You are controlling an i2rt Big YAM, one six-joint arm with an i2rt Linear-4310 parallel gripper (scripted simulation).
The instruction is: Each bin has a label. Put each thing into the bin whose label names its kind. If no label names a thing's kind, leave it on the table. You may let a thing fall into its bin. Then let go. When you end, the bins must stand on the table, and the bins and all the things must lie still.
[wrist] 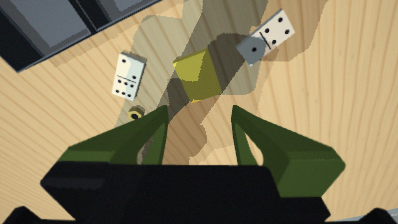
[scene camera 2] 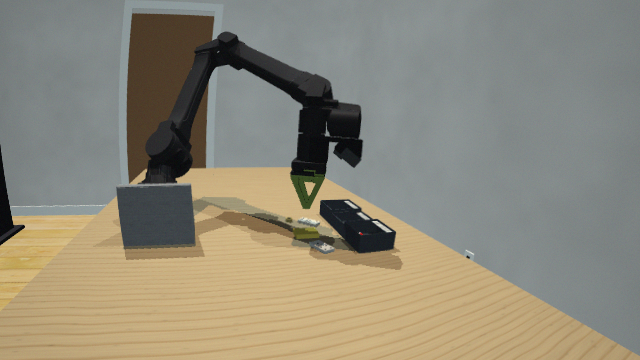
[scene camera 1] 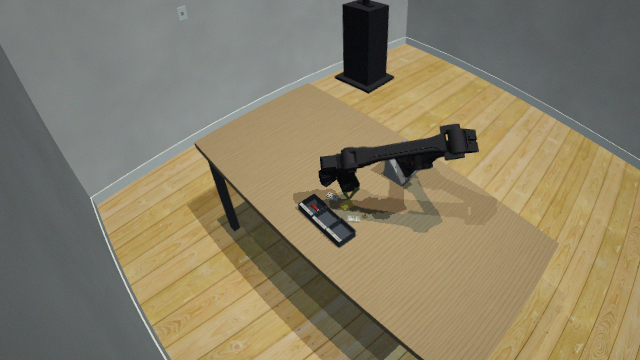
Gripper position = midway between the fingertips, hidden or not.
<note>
In view: the gripper (scene camera 2: 307, 205), a yellow block (wrist: 196, 71), a domino (wrist: 129, 69) and a domino (wrist: 276, 29).
The gripper shows as well in the wrist view (wrist: 199, 111).
</note>
